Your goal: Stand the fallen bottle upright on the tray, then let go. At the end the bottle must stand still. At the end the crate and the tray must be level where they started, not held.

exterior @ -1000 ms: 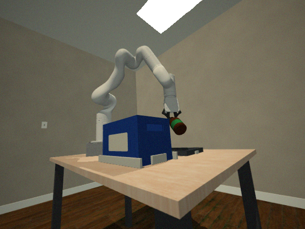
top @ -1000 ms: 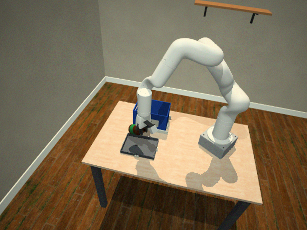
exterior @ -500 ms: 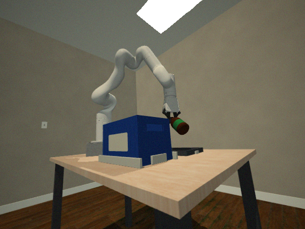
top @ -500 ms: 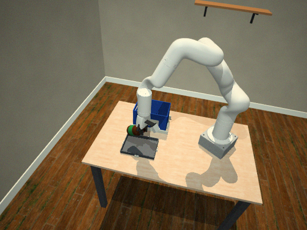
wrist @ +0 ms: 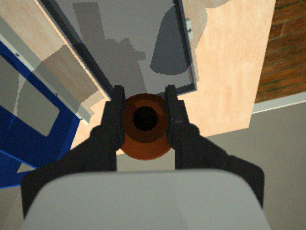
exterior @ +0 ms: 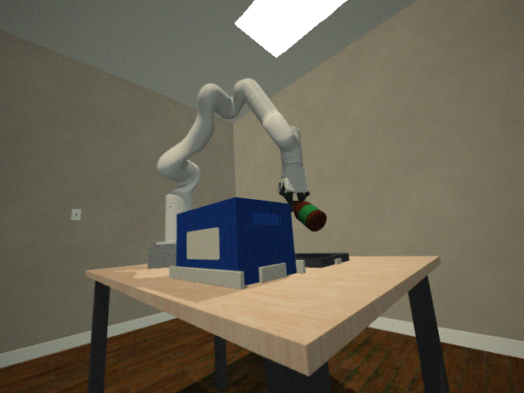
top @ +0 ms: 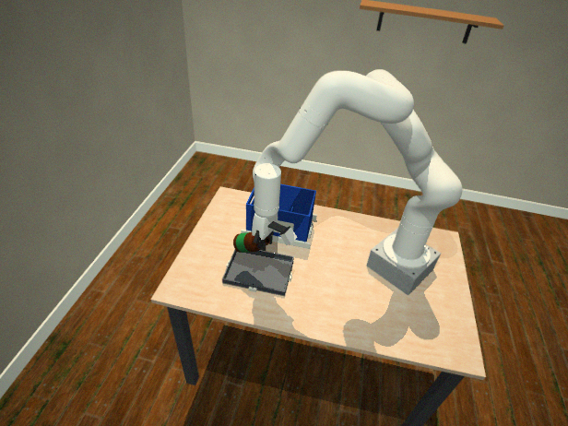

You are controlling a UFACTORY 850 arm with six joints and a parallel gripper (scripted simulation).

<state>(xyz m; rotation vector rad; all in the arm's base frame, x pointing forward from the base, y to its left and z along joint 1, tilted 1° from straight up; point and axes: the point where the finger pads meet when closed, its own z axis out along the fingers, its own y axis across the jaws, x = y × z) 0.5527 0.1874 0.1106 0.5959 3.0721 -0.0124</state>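
My gripper is now 50 mm short of the bottle, 20 mm to the left of it and 30 mm above it. Round my hand: dark tray 20 mm ahead, 30 mm to the right, 190 mm below; then blue crate 10 mm behind, 320 mm to the right, 120 mm below.
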